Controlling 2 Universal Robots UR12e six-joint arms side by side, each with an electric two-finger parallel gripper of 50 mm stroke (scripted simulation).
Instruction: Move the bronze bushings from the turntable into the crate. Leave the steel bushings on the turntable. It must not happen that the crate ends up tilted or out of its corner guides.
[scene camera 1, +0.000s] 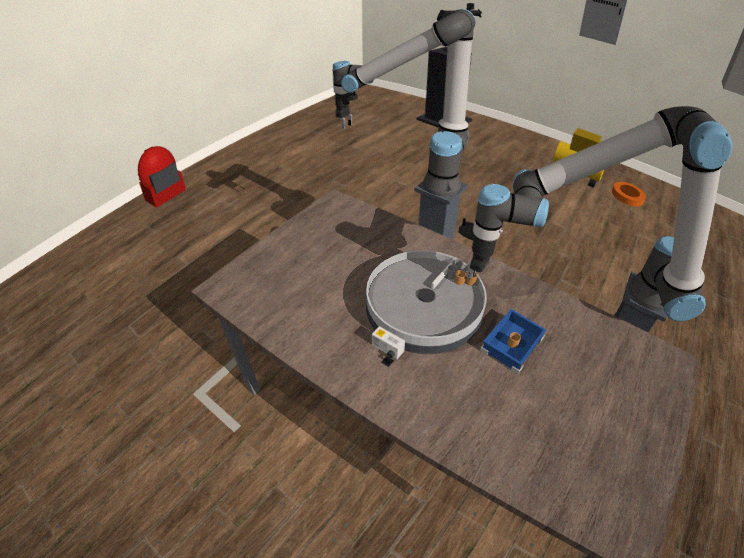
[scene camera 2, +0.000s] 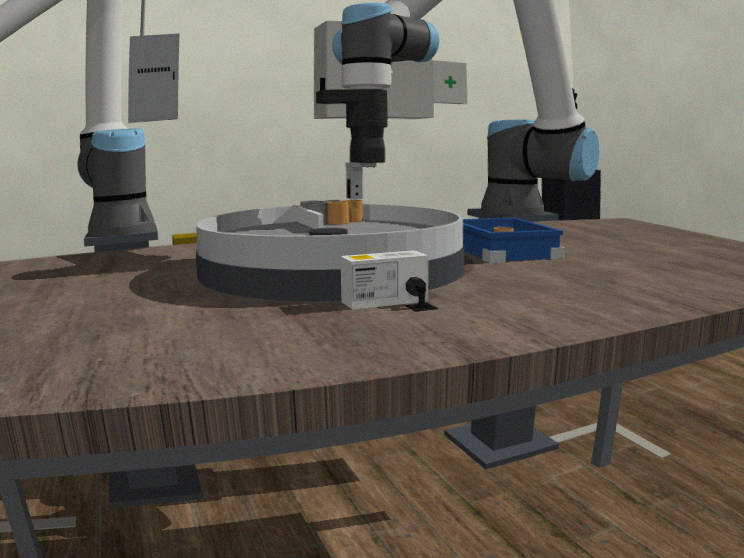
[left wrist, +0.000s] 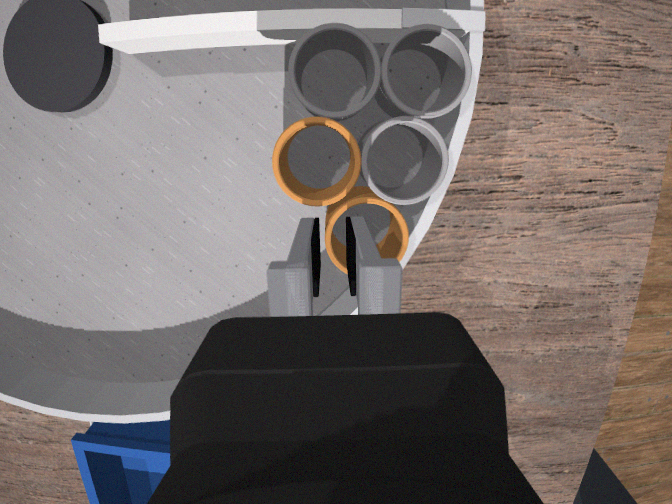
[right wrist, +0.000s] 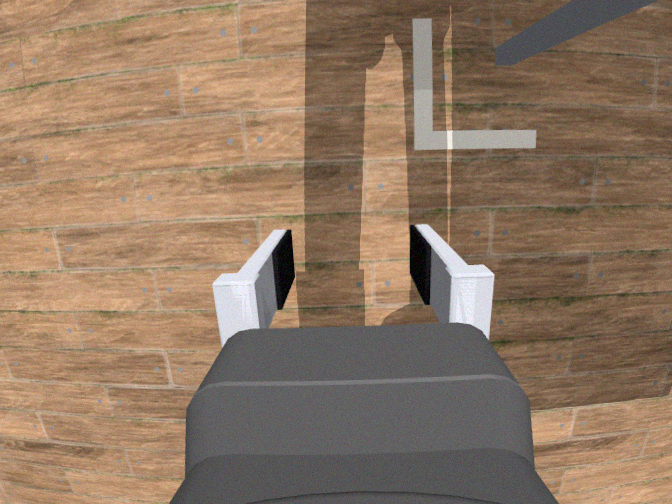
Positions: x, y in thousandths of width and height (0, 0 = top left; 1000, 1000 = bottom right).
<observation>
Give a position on a bronze bushing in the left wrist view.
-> At 587, 487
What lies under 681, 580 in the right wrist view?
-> My right gripper.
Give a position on a blue crate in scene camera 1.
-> At 712, 594
</observation>
